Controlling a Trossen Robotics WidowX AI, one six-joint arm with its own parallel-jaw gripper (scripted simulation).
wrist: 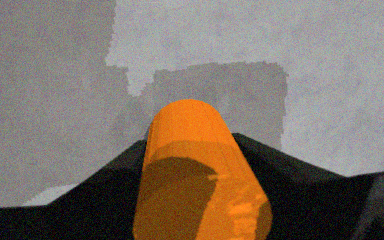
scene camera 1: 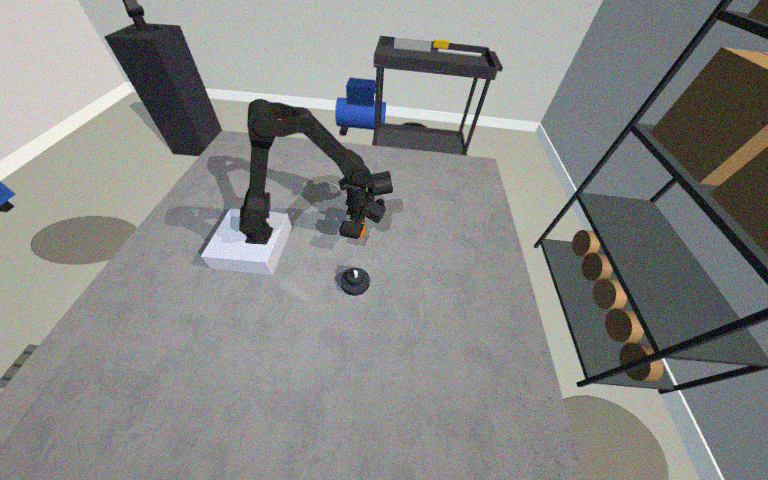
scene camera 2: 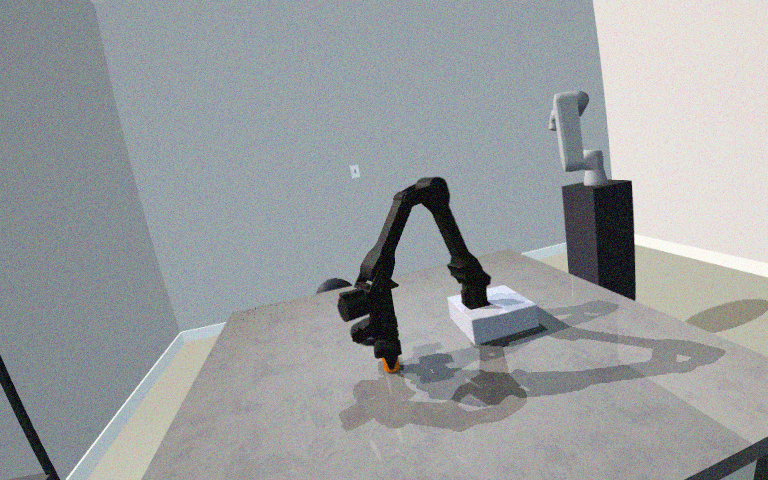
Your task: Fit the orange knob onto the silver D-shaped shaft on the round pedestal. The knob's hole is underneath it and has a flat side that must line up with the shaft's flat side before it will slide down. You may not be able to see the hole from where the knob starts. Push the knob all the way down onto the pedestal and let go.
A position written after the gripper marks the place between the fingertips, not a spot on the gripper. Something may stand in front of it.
The gripper (scene camera 2: 391,365) carries an orange knob (wrist: 194,173).
